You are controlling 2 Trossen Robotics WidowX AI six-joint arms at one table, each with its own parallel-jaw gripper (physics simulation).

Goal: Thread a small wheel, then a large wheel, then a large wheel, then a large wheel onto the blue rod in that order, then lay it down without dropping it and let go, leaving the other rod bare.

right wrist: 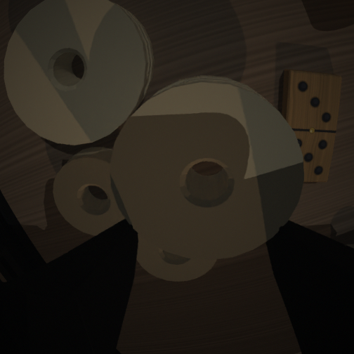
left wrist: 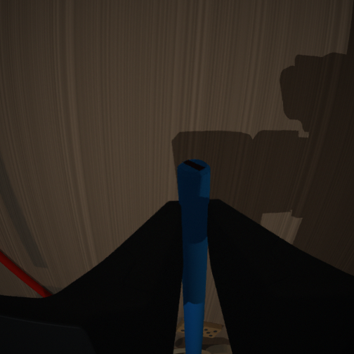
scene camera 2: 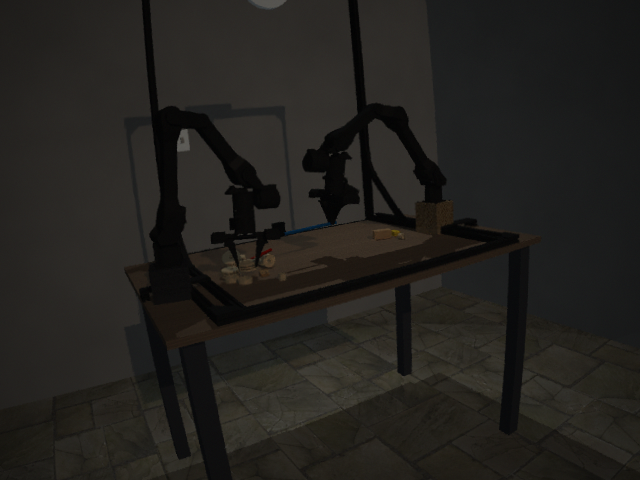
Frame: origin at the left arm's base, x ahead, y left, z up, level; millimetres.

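Seen in the pictures: left gripper, fingertip midpoint: [scene camera 2: 331, 224]; right gripper, fingertip midpoint: [scene camera 2: 247, 267]; left arm's base, origin of the base link: [scene camera 2: 433, 201]; right arm's base, origin of the base link: [scene camera 2: 168, 264].
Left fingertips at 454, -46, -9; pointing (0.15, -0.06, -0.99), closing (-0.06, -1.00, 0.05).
Offsets run from my left fingertips to a thing's top centre, as dx, dy, dz.
My left gripper [scene camera 2: 332, 222] [left wrist: 193, 212] is shut on the blue rod {+74, -4, +8} [scene camera 2: 307, 228] [left wrist: 194, 270], near one end, and holds it above the table. The rod's far end is hidden behind the right gripper in the scene view, so I cannot tell whether it bears a wheel. My right gripper [scene camera 2: 248, 265] [right wrist: 202, 230] is shut on a large pale wheel [right wrist: 165, 175], one finger on either side of its rim. Another large wheel [right wrist: 35, 90] is at the upper left of the right wrist view. Two small wheels [right wrist: 70, 175] [right wrist: 147, 260] lie partly under the held one. The red rod {+199, -171, -91} [scene camera 2: 262, 254] [left wrist: 22, 275] is unheld.
A domino {+250, -8, -92} [scene camera 2: 264, 273] [right wrist: 320, 95] lies beside the wheels. A small pale block {+247, +80, -82} [scene camera 2: 282, 276] lies near them. Another wheel {+199, -64, -60} [scene camera 2: 267, 260] stands on edge near the red rod. A light wooden block {-260, -40, -70} [scene camera 2: 382, 234] and a small yellow object {-322, -37, -85} [scene camera 2: 395, 233] lie at the table's right.
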